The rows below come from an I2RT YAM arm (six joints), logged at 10 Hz.
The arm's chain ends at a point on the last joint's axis. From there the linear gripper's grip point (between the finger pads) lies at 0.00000 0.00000 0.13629 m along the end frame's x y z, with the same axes.
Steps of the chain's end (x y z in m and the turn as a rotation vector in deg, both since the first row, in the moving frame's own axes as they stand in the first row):
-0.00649, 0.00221, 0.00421, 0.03, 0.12, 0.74
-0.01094, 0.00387, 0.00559, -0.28, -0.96, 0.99
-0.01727, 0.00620, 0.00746, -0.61, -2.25, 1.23
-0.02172, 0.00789, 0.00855, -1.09, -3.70, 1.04
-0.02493, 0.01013, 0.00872, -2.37, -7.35, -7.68
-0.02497, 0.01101, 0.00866, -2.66, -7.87, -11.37
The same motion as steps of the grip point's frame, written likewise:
-0.00620, 0.00214, 0.00421, 0.03, 0.12, 0.74
-0.01323, 0.00452, 0.00557, -0.28, -0.96, 0.99
-0.02264, 0.00759, 0.00735, -0.61, -2.25, 1.23
-0.03054, 0.01040, 0.00824, -1.09, -3.70, 1.04
-0.04193, 0.01690, 0.00749, -2.37, -7.35, -7.68
-0.04288, 0.01912, 0.00723, -2.66, -7.87, -11.37

